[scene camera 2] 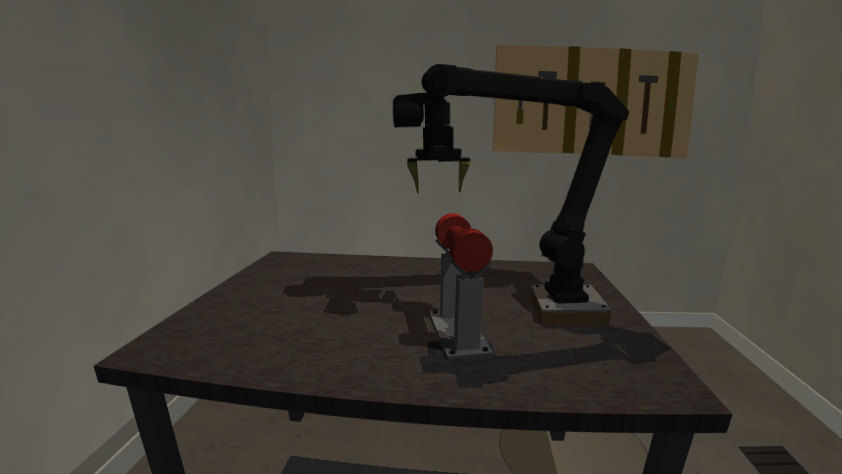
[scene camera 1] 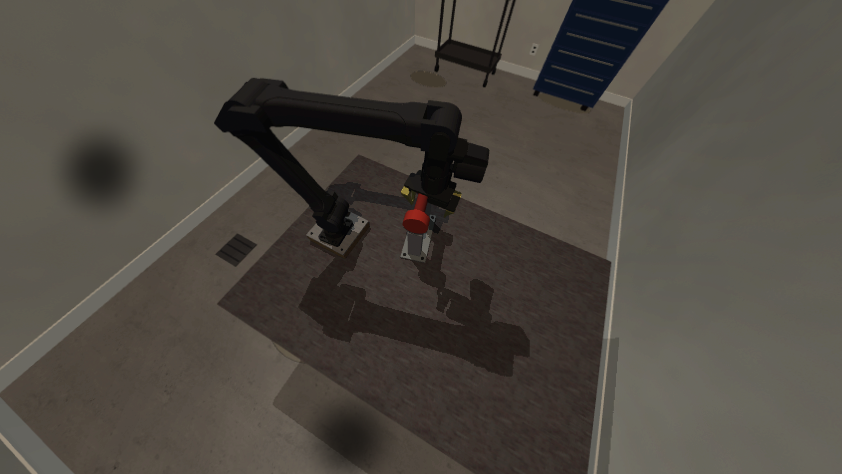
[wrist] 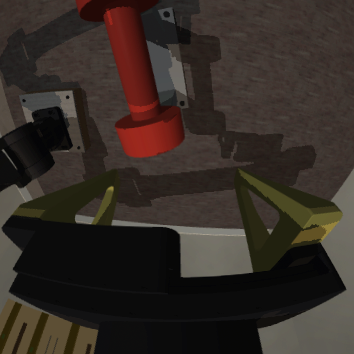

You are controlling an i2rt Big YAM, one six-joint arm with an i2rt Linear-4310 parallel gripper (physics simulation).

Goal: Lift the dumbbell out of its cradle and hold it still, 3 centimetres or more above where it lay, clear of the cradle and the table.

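Frame: origin at the arm's base, x back, y right, z up, level; millimetres.
Seen in the pictures: gripper, between the fingertips: (scene camera 2: 438, 192) (scene camera 1: 428, 209) (wrist: 176, 174); arm's base, origin of its link: (scene camera 2: 565, 294) (scene camera 1: 336, 230) (wrist: 53, 128).
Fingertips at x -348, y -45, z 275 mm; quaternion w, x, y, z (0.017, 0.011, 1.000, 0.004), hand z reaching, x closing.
Observation:
Offsets run from my fingertips to a thing's top centre. Level surfaces: height alone.
The red dumbbell @(dx +47, dy -82, dz -52 mm) (scene camera 1: 415, 222) (scene camera 2: 471, 250) (wrist: 131, 65) lies level across the tops of the two posts of the grey cradle @(dx +47, dy -82, dz -113 mm) (scene camera 1: 415, 244) (scene camera 2: 469, 312) (wrist: 172, 80). The cradle's base plate stands on the table. My gripper (scene camera 2: 438, 191) (wrist: 176, 174) is open, with nothing between its yellow fingers. It points down and hangs above the dumbbell's far head in scene camera 2, with a gap below the fingertips. In the wrist view the dumbbell's near head is beyond the fingertips, left of their middle, and the handle runs toward the top edge. In scene camera 1 the fingers are partly hidden.
The arm's base plate (scene camera 1: 314, 233) (scene camera 2: 574, 305) (wrist: 32, 100) sits on a wooden block on the brown table @(dz -319 mm) (scene camera 1: 518, 264) (scene camera 2: 235, 341), near the cradle. A tool board (scene camera 2: 648, 148) hangs on the wall. A blue cabinet (scene camera 1: 595, 49) and a dark cart (scene camera 1: 468, 55) stand away from the table.

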